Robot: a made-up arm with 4 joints.
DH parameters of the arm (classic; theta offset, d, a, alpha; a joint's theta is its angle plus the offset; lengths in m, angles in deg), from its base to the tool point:
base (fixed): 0 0.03 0 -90
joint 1: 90 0.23 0.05 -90
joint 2: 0 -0.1 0.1 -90
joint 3: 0 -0.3 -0.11 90
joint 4: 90 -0.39 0.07 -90
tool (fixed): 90 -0.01 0 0
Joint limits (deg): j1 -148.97..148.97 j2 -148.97..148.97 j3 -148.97..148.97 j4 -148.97..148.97
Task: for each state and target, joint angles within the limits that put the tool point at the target. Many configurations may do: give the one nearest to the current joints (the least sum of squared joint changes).
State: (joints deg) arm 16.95 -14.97 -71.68 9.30
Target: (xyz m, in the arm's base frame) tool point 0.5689 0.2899 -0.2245
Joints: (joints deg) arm -22.11 26.03 -50.79 7.66
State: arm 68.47 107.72 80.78 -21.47
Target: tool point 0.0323 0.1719 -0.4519
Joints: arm 30.92 146.06 53.60 -26.56
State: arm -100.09 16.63 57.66 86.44
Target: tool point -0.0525 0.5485 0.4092
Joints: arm -78.35 11.80 28.14 77.75
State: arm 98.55 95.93 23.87 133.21
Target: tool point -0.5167 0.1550 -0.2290
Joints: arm 100.53 136.23 30.66 130.88
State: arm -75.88 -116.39 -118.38 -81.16
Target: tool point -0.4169 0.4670 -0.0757
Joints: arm -88.47 -117.90 -129.34 -81.12
